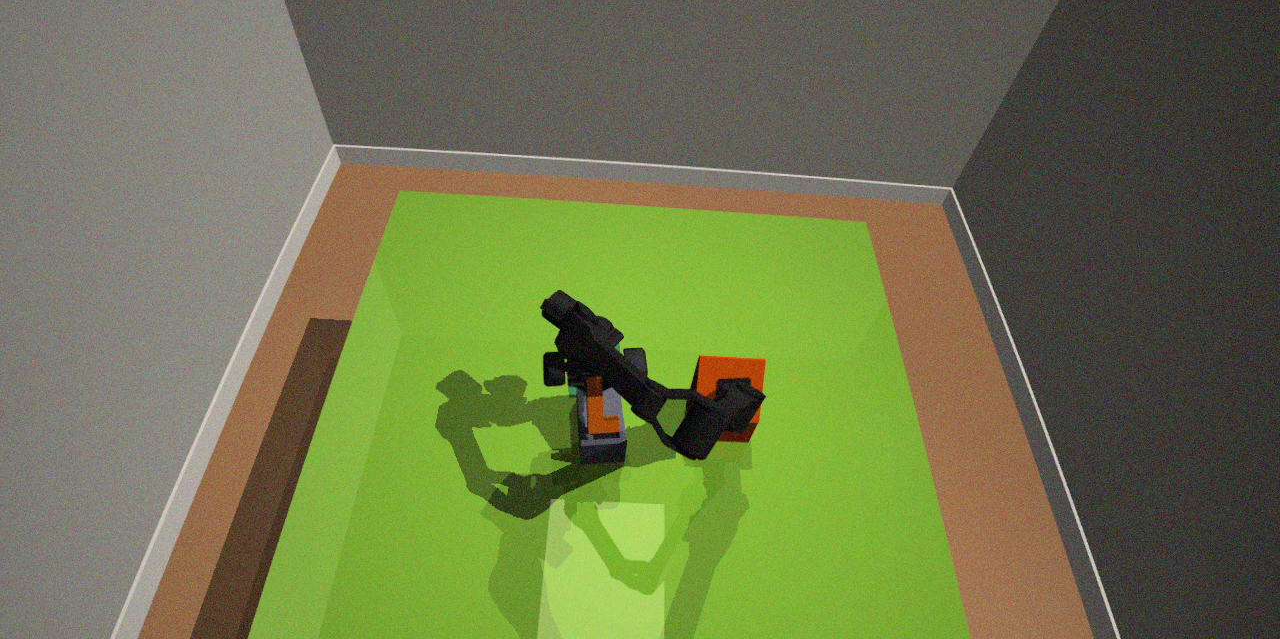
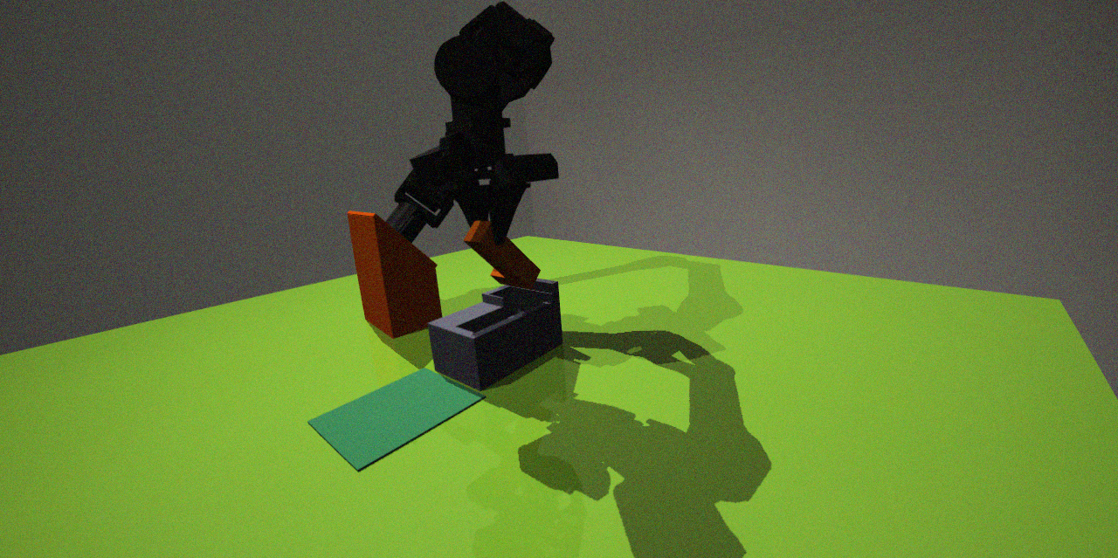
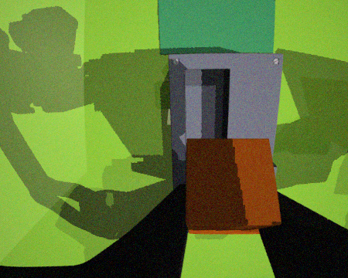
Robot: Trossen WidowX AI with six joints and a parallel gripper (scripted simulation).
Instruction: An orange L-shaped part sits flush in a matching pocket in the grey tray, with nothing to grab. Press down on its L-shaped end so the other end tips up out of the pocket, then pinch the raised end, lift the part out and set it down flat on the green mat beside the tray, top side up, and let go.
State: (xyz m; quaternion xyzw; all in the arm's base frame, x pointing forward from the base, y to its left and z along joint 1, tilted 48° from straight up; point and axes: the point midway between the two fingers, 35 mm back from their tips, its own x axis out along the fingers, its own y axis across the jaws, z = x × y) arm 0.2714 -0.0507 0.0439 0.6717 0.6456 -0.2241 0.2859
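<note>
Right now my gripper tip is 170 mm above the mat and 150 mm to the left of it. The rest, counted from my gripper tip: orange L-shaped part (30 mm to the left, 30 mm below, 20 mm behind).
</note>
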